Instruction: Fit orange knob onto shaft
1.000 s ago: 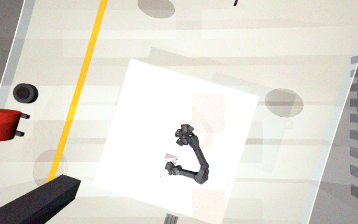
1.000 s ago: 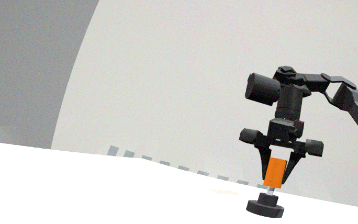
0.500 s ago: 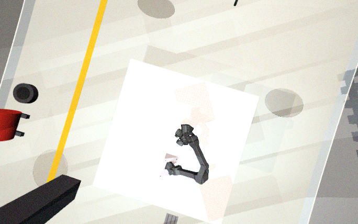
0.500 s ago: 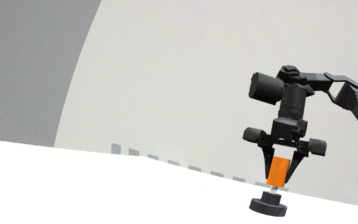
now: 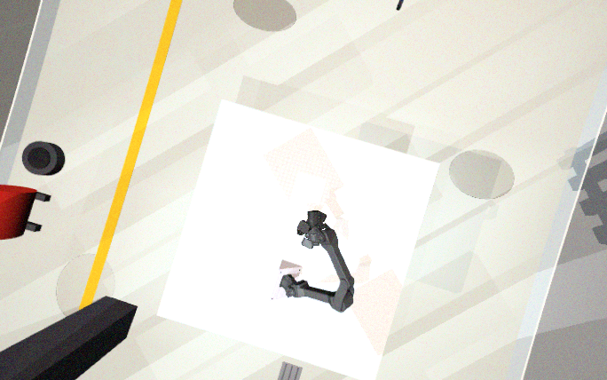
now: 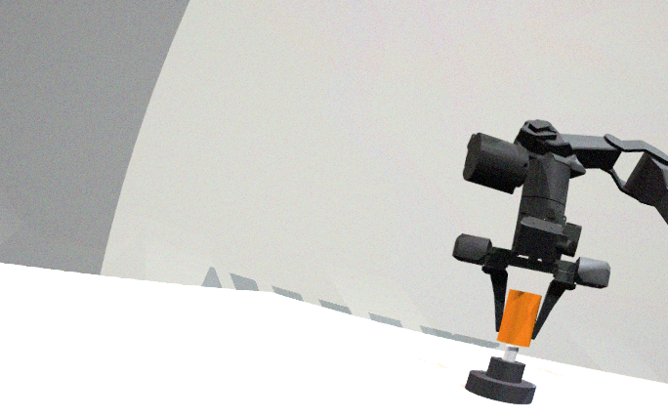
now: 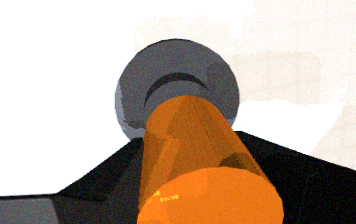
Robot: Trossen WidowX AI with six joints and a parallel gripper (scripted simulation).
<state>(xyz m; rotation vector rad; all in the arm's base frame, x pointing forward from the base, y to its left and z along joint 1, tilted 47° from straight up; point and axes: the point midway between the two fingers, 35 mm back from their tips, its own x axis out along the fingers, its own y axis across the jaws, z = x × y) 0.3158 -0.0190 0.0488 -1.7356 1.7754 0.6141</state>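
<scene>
My gripper tip is now 4 cm above the dark round pedestal. The rest, counted from my gripper tip: orange knob: 3 cm above.
</scene>
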